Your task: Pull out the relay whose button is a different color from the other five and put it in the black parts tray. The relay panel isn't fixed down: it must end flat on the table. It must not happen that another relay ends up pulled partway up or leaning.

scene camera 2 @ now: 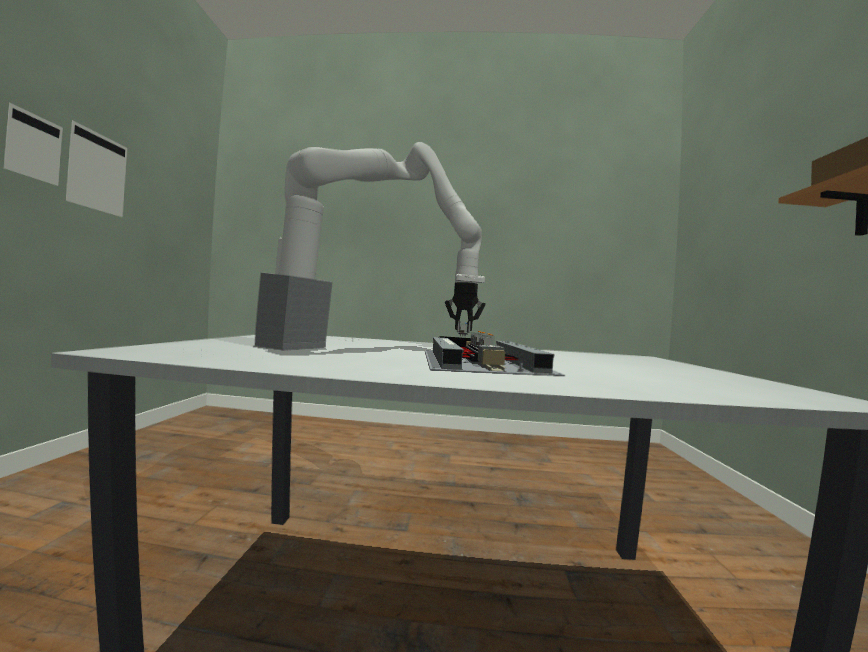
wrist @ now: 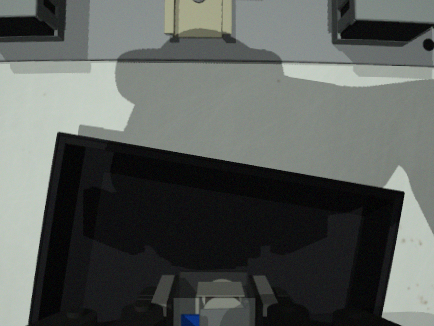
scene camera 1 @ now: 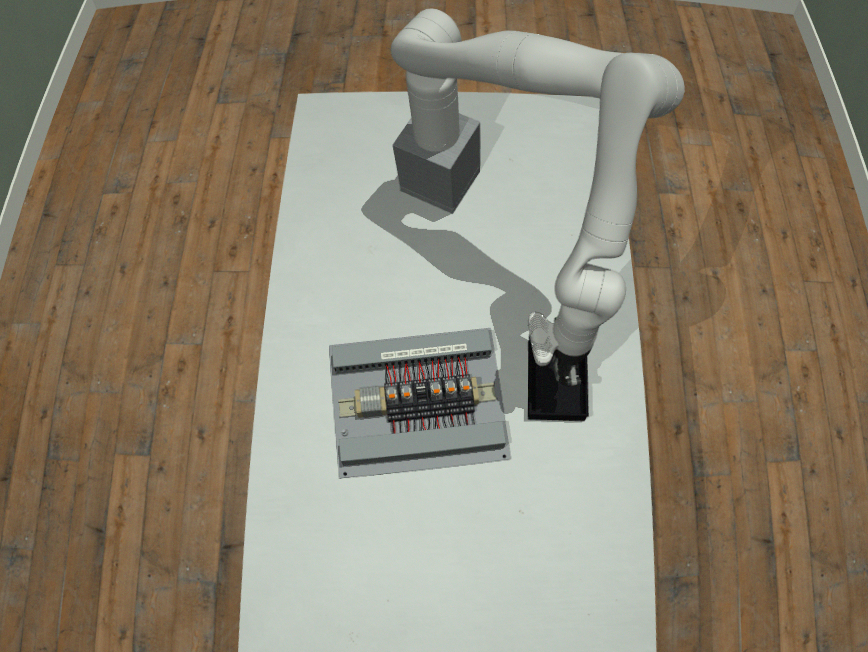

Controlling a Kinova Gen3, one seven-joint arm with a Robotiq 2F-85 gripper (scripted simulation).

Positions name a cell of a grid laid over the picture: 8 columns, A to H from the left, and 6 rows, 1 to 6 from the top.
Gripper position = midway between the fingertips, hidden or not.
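There's my gripper (scene camera 2: E4), and you'd see the gripper (wrist: D6) and the gripper (scene camera 1: F4) as well. I can see a black parts tray (scene camera 1: F4), which is the same black parts tray (wrist: C5). There's also a grey relay panel (scene camera 1: D4), and that's the grey relay panel (scene camera 2: E4) and the grey relay panel (wrist: H1) too.
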